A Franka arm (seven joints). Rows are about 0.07 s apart.
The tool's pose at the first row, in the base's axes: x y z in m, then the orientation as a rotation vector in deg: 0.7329, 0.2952, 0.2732, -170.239, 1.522, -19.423
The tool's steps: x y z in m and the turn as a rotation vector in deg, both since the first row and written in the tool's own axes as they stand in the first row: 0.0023, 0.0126, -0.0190, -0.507, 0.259, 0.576; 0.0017, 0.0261, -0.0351, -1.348, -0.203, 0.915; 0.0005, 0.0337, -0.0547, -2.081, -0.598, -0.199; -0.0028, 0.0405, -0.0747, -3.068, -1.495, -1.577; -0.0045, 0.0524, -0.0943, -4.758, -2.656, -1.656; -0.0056, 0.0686, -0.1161, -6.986, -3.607, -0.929; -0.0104, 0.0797, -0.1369, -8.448, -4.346, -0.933; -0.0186, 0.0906, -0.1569, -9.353, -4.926, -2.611; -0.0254, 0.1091, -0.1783, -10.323, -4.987, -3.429; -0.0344, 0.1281, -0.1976, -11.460, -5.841, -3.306; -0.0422, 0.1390, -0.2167, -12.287, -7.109, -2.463
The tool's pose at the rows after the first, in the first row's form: 0.7309, 0.2799, 0.2901, -170.630, 2.499, -19.781; 0.7266, 0.2642, 0.3034, -171.494, 3.107, -19.120; 0.7210, 0.2538, 0.3209, -172.414, 1.528, -18.729; 0.7133, 0.2443, 0.3384, -173.672, -0.478, -17.624; 0.7072, 0.2297, 0.3551, -175.517, -0.444, -15.987; 0.7013, 0.2105, 0.3734, -177.769, 0.950, -14.569; 0.6919, 0.1966, 0.3907, -179.304, 1.121, -13.499; 0.6794, 0.1832, 0.4064, 178.642, 1.388, 12.715; 0.6679, 0.1620, 0.4227, 177.579, 2.474, 12.613; 0.6548, 0.1406, 0.4364, 176.567, 2.173, 11.182; 0.6429, 0.1273, 0.4515, 175.981, 0.887, 9.082
